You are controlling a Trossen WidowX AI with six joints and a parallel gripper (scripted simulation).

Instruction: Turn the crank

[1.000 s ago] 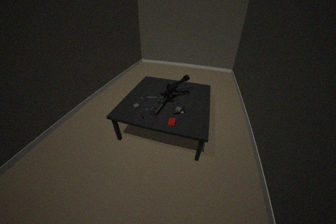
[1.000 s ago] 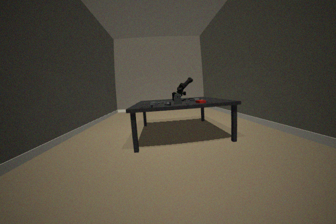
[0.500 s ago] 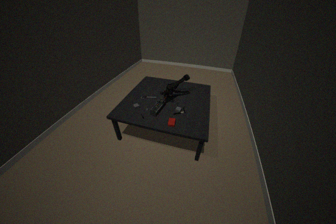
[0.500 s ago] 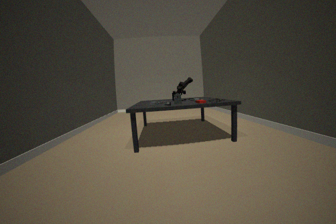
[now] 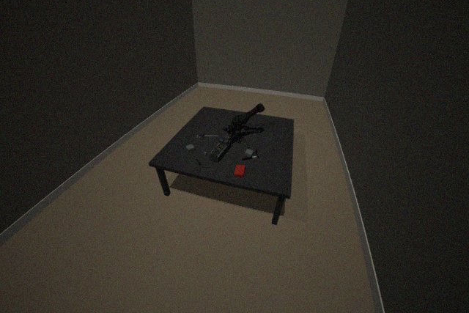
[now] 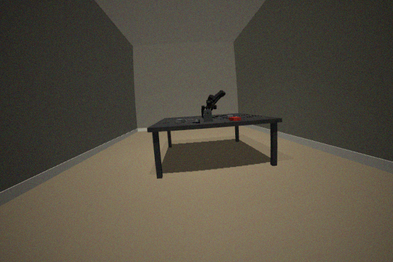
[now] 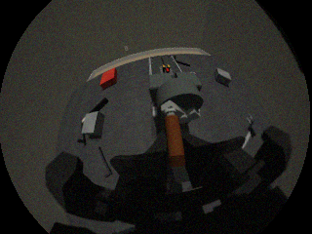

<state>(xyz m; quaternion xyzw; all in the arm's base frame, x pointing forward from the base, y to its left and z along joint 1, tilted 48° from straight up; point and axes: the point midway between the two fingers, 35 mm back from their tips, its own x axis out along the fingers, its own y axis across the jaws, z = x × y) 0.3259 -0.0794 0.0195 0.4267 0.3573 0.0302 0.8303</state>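
The red pointer is 13 cm ahead of my gripper tip and 6 cm to the right of it. Round my gripper tip: crank handle: 2 cm behind, 3 cm above.
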